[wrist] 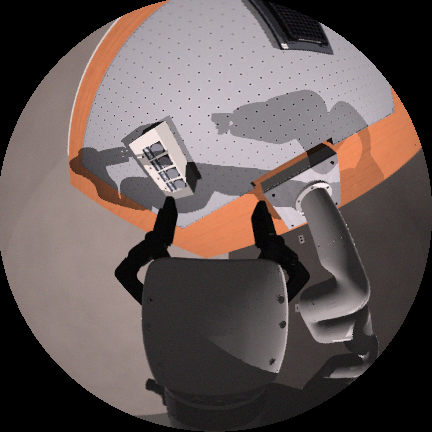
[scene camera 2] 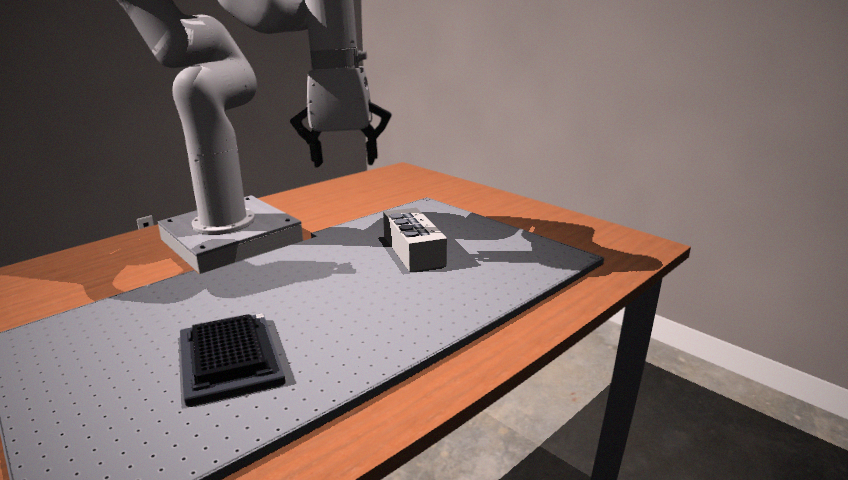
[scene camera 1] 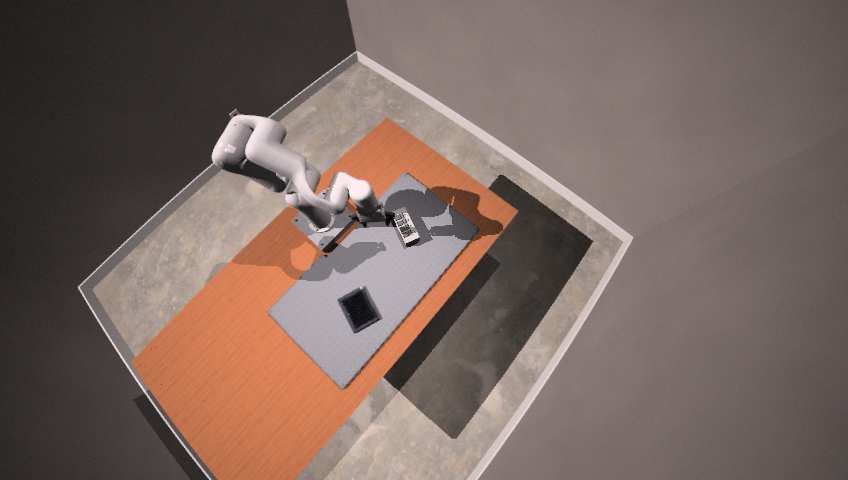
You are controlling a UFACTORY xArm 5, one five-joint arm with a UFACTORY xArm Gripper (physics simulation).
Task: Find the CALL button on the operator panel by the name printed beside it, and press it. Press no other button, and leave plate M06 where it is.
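Pixels of known places: gripper, fingertip midpoint: (wrist: 215, 206) (scene camera 2: 345, 164) (scene camera 1: 376, 223); arm's base, origin of the base link: (wrist: 312, 197) (scene camera 2: 223, 222) (scene camera 1: 322, 220).
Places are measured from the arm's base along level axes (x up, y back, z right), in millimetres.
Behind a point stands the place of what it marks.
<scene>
The operator panel (scene camera 1: 411, 239) @(x 24, y -376, z -217 mm) (scene camera 2: 427, 255) @(x -4, y -382, z -217 mm) (wrist: 144, 142) @(x 23, y -367, z -222 mm) is a small off-white box on the grey perforated board, with a row of several dark grey buttons (scene camera 2: 407, 227) @(x 26, y -318, z -225 mm) (wrist: 164, 160) @(x 26, y -314, z -224 mm) on its top. The names beside the buttons are too small to read, so I cannot tell which is CALL. My gripper (scene camera 1: 376, 221) @(x 145, y -257, z -140 mm) (scene camera 2: 345, 162) @(x 145, y -257, z -140 mm) (wrist: 215, 206) @(x 145, y -257, z -140 mm) is open and empty. It points down, high above the table, beside the panel on the robot base's side, touching nothing. A black many-welled plate (scene camera 1: 358, 309) @(x -14, y -424, z 158 mm) (scene camera 2: 229, 344) @(x -7, y -423, z 155 mm) (wrist: 300, 22) lies in a dark holder; its label cannot be read.
The perforated board (scene camera 1: 309, 309) @(x -30, y -267, z 311 mm) (scene camera 2: 333, 333) @(x -30, y -454, z 16 mm) (wrist: 200, 65) @(x -30, y -402, z -61 mm) lies on the orange wooden table (scene camera 1: 238, 356) @(x -43, y -191, z 673 mm) (scene camera 2: 630, 249) @(x -42, y -558, z -593 mm) (wrist: 215, 240) @(x -42, y 91, z -440 mm). The robot's square base (scene camera 2: 229, 249) @(x -13, y -110, z 32 mm) stands beside the board's edge. Arm shadows cross the board around the panel. Walls rise behind the table.
</scene>
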